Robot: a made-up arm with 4 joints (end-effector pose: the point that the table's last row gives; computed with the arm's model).
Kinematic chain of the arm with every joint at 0, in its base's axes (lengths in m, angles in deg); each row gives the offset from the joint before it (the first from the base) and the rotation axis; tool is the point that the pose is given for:
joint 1: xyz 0 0 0.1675 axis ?
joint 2: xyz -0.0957 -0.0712 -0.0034 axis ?
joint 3: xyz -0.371 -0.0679 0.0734 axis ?
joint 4: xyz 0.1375 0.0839 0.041 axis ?
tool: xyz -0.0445 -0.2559 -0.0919
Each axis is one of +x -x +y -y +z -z.
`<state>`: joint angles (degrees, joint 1 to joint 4).
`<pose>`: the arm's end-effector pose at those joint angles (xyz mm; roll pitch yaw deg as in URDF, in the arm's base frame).
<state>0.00 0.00 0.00 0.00</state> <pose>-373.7 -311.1 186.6 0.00 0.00 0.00</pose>
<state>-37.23 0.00 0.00 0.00</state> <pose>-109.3 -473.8 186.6 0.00 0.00 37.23</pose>
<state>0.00 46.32 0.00 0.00</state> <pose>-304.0 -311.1 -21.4 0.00 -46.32 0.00</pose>
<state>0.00 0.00 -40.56 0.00</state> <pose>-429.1 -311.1 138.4 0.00 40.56 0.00</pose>
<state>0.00 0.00 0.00 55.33</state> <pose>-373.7 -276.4 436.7 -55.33 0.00 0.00</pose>
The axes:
joint 1: -z
joint 2: -y
joint 3: -y
joint 4: -x

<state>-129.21 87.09 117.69 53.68</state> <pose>338.6 29.1 -416.7 126.32 24.78 -50.79</pose>
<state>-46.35 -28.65 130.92 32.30</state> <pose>-115.6 -585.7 476.0 147.70 -77.73 -133.65</pose>
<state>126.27 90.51 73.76 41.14</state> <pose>-75.1 418.9 -317.2 138.86 -15.73 53.73</pose>
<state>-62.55 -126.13 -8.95 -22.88</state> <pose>233.6 -104.0 456.2 -157.12 44.92 -117.45</pose>
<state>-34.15 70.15 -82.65 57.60</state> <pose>23.3 -310.3 22.8 -57.60 12.50 34.15</pose>
